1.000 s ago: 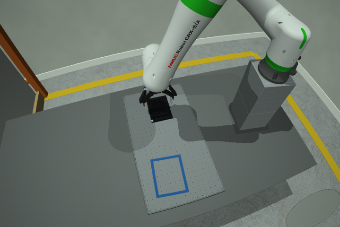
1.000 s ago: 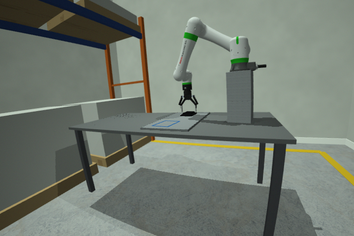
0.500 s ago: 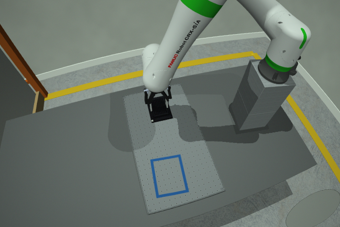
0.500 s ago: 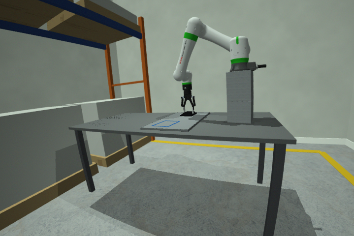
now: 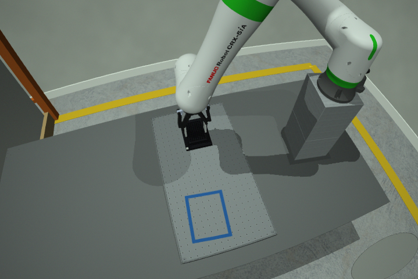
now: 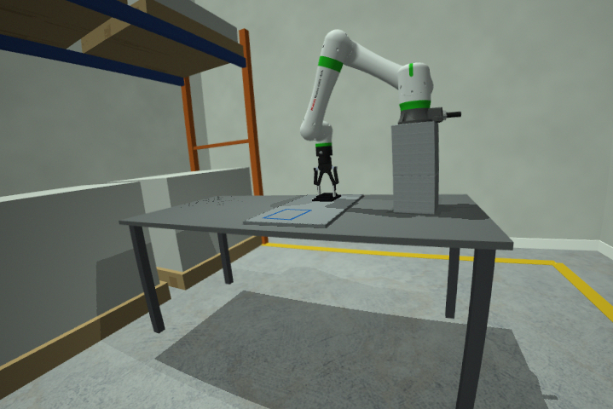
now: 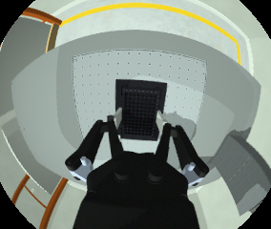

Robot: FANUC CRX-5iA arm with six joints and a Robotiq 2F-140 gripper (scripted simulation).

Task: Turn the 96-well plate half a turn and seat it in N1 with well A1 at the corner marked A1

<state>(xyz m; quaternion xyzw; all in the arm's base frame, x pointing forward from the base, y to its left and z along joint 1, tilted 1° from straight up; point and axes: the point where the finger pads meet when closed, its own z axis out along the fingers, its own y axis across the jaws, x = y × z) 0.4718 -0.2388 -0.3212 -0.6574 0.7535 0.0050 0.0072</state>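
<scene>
My gripper is now 30 mm above the black plate nest N1. Round my hand: black 96-well plate: 20 mm below; then white A1 mark: 70 mm to the left, 60 mm ahead, 30 mm below.
</scene>
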